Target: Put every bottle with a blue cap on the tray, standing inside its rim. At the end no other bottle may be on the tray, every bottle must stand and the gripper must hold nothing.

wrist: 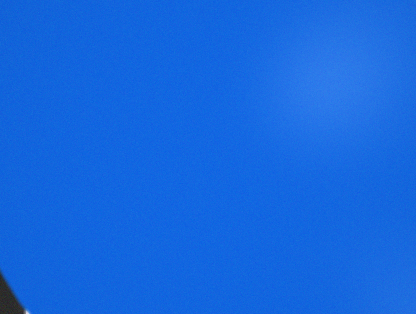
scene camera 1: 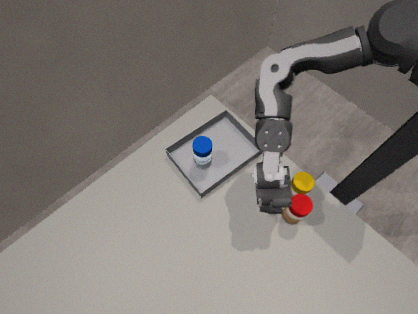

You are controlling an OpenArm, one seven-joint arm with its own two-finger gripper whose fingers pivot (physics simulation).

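Observation:
One blue-capped bottle (scene camera 1: 202,150) stands inside the rim of the grey tray (scene camera 1: 230,142), towards its left side. The gripper (scene camera 1: 272,205) points down over the table, right of and below the tray in the scene view. A second blue-capped bottle (wrist: 200,150) fills nearly all of the wrist view with its cap; in the scene view it is hidden under the gripper. The gripper appears shut on this bottle, though its fingertips are hidden. A red-capped bottle (scene camera 1: 300,206) stands close to the right of the gripper, and a yellow-capped bottle (scene camera 1: 303,183) stands just behind it.
The red and yellow caps are very close to each other and to the gripper's right side. The tray's near right corner lies close to the wrist. The table edge (scene camera 1: 370,227) runs past the yellow-capped bottle, and a dark post (scene camera 1: 385,152) stands beyond it.

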